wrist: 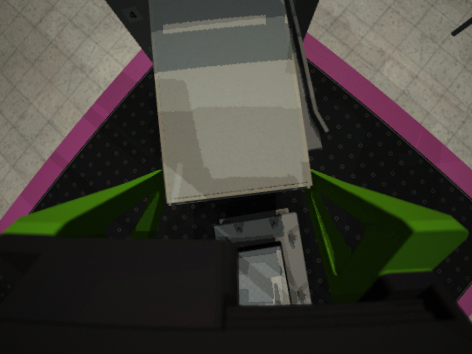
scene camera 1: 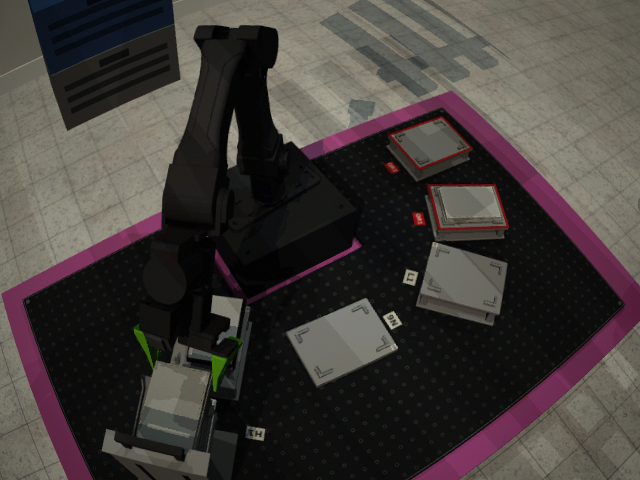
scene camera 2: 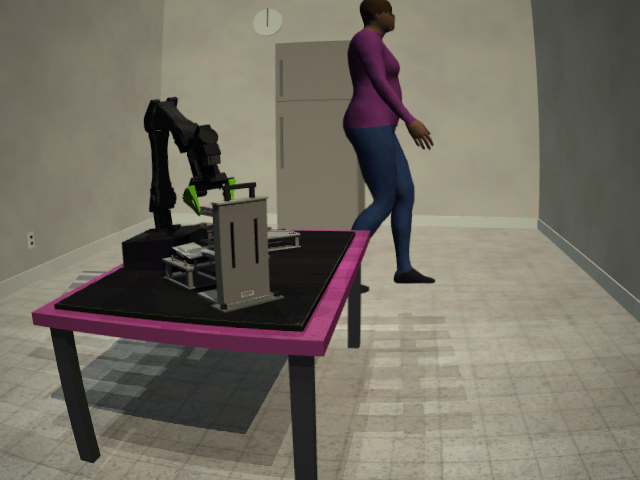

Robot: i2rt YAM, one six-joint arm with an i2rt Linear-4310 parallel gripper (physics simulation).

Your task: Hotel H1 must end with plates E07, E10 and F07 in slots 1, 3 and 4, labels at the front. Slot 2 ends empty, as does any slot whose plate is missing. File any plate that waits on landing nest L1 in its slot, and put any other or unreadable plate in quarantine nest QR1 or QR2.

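Places are measured from the arm's base along level axes (x ahead, y left, z up), in centimetres.
Where they show: gripper, fingertip midpoint: (wrist: 235, 177) (scene camera 1: 185, 379); arm's base at its link origin: (scene camera 1: 269, 197) (scene camera 2: 164, 232).
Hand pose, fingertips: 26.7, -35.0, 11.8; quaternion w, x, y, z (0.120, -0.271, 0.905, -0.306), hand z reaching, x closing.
Note:
Things, the pixels of their centre, and the offset from my fingertips, as dx, dy, dz. "spot": a spot on its surface instead.
- Hotel H1 at the middle of its body: (wrist: 234, 89) (scene camera 1: 175, 447) (scene camera 2: 232, 241) +5.6, -7.5, -6.4
- grey plate at the middle of its body: (wrist: 227, 92) (scene camera 1: 173, 406) +3.2, -4.0, +1.6
- Landing nest L1 at the middle of its body: (scene camera 1: 463, 283) (scene camera 2: 272, 239) +8.2, +54.5, -18.3
- red-framed quarantine nest at a spot on its surface: (scene camera 1: 465, 233) spot: -0.6, +65.4, -20.6
- red-framed nest at the middle of its body: (scene camera 1: 430, 146) -21.8, +76.3, -18.8
- flat nest marked N6 at the middle of its body: (scene camera 1: 342, 341) +1.7, +29.2, -20.2
- low grey fixture at the middle of its body: (wrist: 258, 294) (scene camera 1: 215, 329) (scene camera 2: 192, 252) -10.6, +11.2, -13.3
Hotel H1 (scene camera 1: 154, 457) (scene camera 2: 243, 248) stands at the mat's near left corner, with its label (scene camera 1: 255, 432) beside it. A grey plate (scene camera 1: 172, 397) (wrist: 228, 114) lies in the hotel's top slot, its near edge sticking out. My gripper (scene camera 1: 185, 371) (scene camera 2: 209, 193) (wrist: 235, 177) is open. Its green fingers stand on either side of the plate's near edge and do not clamp it. Landing nest L1 (scene camera 1: 461, 278) shows bare corner marks. One red-framed quarantine nest (scene camera 1: 465, 233) carries a plate (scene camera 1: 468, 202). The other red-framed nest (scene camera 1: 429, 142) is bare. I cannot read any plate label.
A flat nest marked N6 (scene camera 1: 341, 341) lies mid-mat. The arm's black base (scene camera 1: 289, 216) stands behind it. A low grey fixture (wrist: 263, 263) sits under the wrist. A person (scene camera 2: 382, 129) walks near a fridge (scene camera 2: 310, 134) beyond the table. A blue-grey cabinet (scene camera 1: 108, 56) stands on the floor.

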